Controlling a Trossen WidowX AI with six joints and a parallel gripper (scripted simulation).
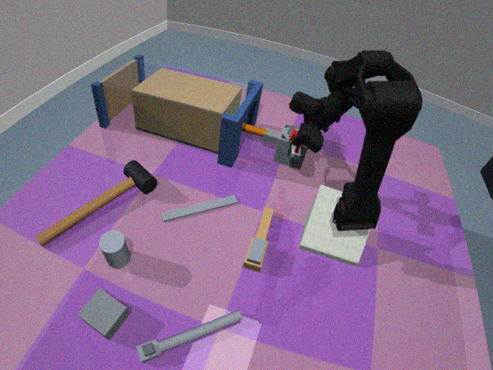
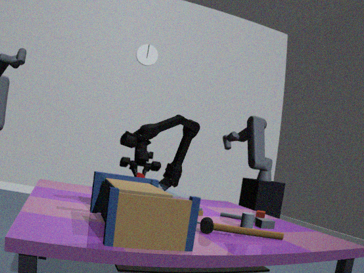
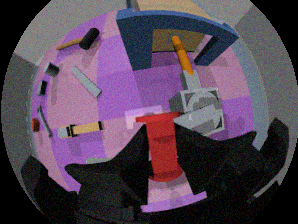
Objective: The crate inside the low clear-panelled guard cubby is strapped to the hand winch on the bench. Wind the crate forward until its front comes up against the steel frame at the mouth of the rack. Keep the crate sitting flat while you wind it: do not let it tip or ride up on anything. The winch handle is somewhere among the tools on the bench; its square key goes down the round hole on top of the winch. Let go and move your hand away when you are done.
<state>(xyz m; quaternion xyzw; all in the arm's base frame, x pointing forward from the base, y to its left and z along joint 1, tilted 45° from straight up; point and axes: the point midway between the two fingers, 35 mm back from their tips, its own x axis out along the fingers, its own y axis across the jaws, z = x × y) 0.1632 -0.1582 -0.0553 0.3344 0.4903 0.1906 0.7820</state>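
Right now my gripper tip is 16 cm short of the blue frame, 10 cm to the left of it and 3 cm above it. Round my gripper tip: grey winch: 1 cm behind, 11 cm to the right, 10 cm below; grey crank handle: 1 cm behind, 4 cm to the right, 3 cm below; red knob: 2 cm behind.
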